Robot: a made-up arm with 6 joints.
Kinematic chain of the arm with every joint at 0, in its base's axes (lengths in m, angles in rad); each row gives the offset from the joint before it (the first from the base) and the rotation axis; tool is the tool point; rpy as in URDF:
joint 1: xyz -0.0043 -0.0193 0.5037 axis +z
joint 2: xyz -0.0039 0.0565 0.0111 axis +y
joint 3: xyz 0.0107 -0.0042 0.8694 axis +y
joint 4: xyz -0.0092 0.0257 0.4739 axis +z
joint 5: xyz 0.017 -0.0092 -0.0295 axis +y
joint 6: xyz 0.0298 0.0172 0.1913 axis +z
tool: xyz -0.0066 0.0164 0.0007 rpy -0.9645 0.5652 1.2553
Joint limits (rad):
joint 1: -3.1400..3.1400
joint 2: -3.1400..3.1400
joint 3: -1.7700..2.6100
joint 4: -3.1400..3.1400
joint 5: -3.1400..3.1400
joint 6: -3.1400..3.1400
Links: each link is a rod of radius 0.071 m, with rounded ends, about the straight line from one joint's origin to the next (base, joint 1, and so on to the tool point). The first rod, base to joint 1, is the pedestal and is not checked.
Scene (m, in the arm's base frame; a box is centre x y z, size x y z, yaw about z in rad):
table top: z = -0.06
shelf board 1: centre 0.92 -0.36 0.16 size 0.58 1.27 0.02 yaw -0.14
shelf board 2: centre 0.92 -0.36 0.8 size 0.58 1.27 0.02 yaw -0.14
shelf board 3: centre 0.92 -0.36 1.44 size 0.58 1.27 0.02 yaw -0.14
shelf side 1: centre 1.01 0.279 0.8 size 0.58 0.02 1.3 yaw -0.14
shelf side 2: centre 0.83 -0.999 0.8 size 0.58 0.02 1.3 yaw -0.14
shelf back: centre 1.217 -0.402 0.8 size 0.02 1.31 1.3 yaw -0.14
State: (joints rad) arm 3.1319 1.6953 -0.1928 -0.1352 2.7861 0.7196
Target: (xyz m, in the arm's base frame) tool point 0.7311 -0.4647 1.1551
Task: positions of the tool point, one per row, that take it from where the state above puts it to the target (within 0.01 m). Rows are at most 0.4 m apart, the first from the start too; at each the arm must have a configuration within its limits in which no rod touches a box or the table.
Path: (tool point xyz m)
1: -1.1156 -0.0130 0.7106
2: -0.9827 0.0466 1.0398
3: -0.7533 0.0646 1.2991
4: -0.4679 0.0309 1.4614
5: -0.1726 -0.0518 1.5156
6: 0.0902 -0.1692 1.4677
7: 0.2903 -0.2994 1.3378
8: 0.4133 -0.4199 1.1551
9: 0.5021 -0.4476 1.1588
10: 0.5858 -0.4639 1.1606
11: 0.6626 -0.4693 1.1597
12: 0.7311 -0.4647 1.1551

